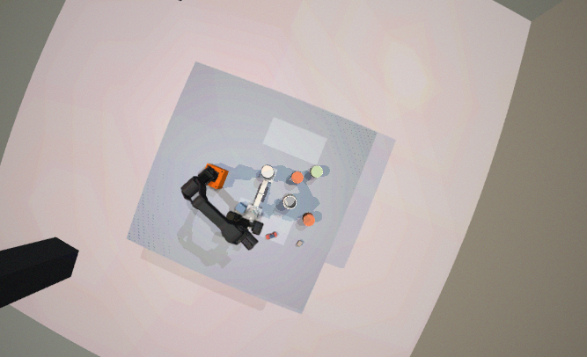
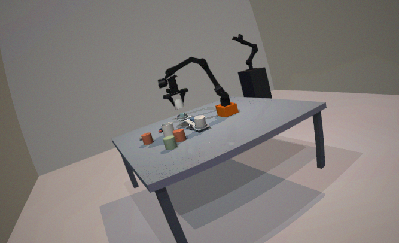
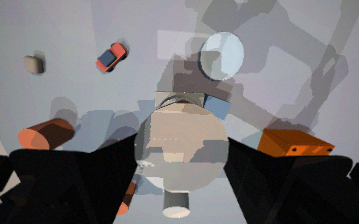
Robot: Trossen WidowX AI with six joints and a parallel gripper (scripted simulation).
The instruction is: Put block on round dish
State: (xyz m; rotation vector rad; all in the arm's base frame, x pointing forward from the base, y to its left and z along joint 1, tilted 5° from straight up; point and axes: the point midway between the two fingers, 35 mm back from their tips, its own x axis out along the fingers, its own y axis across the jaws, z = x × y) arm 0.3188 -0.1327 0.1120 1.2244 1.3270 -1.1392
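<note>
The green block lies 80 mm below my gripper tip and 10 mm to the left of it. From my gripper tip the other things lie so: balance beam 140 mm to the left, 130 mm below, 10 mm behind; cup 20 mm to the right; blue block 150 mm below, 90 mm behind.
</note>
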